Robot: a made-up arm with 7 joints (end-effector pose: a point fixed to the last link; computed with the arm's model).
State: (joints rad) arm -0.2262 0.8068 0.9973 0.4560 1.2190 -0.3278 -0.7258
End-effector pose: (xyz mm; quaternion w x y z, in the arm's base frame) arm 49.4 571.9 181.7 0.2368 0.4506 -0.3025 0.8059
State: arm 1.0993 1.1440 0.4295 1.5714 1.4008 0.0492 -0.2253
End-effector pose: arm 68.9 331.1 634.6 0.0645 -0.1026 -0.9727 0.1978
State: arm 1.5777 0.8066 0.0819 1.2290 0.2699 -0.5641 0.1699
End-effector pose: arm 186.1 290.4 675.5 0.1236 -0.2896 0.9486 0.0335
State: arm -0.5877 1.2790 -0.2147 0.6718 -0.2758 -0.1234 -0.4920
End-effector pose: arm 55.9 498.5 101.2 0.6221 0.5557 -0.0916 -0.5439
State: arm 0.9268 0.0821 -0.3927 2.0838 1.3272 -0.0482 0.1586
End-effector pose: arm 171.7 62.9 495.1 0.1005 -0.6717 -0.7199 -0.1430
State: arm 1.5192 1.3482 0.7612 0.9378 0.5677 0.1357 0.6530
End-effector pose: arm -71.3 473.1 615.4 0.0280 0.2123 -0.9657 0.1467
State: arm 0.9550 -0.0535 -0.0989 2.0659 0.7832 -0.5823 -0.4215
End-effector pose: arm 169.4 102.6 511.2 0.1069 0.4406 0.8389 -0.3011
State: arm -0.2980 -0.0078 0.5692 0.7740 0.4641 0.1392 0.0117
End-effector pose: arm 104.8 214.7 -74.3 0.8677 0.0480 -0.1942 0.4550
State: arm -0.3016 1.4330 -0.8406 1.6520 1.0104 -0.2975 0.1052
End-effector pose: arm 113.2 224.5 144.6 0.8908 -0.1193 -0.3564 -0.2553
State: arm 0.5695 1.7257 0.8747 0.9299 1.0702 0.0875 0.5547
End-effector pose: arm 16.9 400.5 708.4 0.2207 0.2382 -0.9457 -0.0115
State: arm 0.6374 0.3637 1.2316 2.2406 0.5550 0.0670 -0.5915
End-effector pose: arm 64.1 287.7 453.1 0.1203 -0.2352 0.7969 -0.5433
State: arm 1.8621 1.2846 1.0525 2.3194 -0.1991 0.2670 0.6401
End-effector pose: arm -146.1 204.3 503.3 0.3067 -0.7207 0.5701 -0.2483
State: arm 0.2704 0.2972 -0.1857 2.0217 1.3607 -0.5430 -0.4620
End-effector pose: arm 234.4 142.7 367.9 0.3331 -0.4226 -0.7154 0.4458
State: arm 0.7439 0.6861 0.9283 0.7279 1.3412 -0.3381 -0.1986
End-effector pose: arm 214.4 536.1 352.4 0.0312 -0.0717 -0.6586 0.7484
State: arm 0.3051 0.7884 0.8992 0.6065 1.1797 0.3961 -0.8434
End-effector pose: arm 195.1 541.6 246.7 0.4803 0.1237 -0.2486 0.8320
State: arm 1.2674 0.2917 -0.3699 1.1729 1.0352 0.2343 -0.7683
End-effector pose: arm 388.4 106.7 540.7 0.5791 -0.1076 -0.7535 0.2922
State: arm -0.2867 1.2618 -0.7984 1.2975 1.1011 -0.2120 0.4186
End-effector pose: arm 122.2 274.7 90.2 0.9261 -0.1573 -0.2872 -0.1875
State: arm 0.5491 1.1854 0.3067 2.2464 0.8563 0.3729 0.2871
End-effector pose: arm 137.6 155.1 488.1 0.3744 0.0743 -0.8416 -0.3822
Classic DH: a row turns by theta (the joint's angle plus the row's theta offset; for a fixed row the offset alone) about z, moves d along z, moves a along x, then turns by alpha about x. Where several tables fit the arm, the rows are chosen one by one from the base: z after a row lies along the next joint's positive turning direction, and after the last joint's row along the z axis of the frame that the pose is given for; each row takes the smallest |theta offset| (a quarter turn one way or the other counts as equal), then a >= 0, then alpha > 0; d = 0 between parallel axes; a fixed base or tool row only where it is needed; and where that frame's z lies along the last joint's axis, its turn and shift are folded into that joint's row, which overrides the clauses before.
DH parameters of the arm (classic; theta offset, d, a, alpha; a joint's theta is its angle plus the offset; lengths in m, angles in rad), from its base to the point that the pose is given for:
base (fixed): 0 0.3851 -0.001 1.5708
joint 1: -1.5708 -0.0989 0.007 -1.5708
joint 2: 1.5708 0.0087 0.0255 -1.5708
joint 3: -1.5708 -0.262 0.0114 1.5708
joint 4: 0 0.0084 0.0247 -1.5708
joint 5: 0 -0.2185 0.0284 -1.5708
joint 6: 1.5708 -0.0365 0.0215 -1.5708
joint 7: 1.5708 -0.0004 0.0144 -1.5708
tool (fixed): 1.5708 -0.0204 0 0

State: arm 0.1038 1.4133 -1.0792 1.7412 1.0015 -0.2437 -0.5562
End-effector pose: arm 156.3 206.1 174.3 0.8513 0.1367 -0.4883 -0.1349
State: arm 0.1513 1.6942 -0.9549 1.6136 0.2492 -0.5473 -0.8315
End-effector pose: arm 167.0 290.6 218.1 0.5282 0.3344 -0.6717 -0.3975
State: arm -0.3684 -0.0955 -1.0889 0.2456 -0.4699 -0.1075 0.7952
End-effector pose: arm -191.4 -42.1 -64.6 0.5712 -0.4914 0.2010 -0.6260
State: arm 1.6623 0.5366 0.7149 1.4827 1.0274 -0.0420 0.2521
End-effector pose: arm 53.9 368.8 614.2 0.3060 0.2123 0.9146 -0.1572
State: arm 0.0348 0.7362 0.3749 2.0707 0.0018 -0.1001 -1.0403
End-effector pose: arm 220.1 209.3 370.7 0.1470 0.4553 -0.8486 0.2260
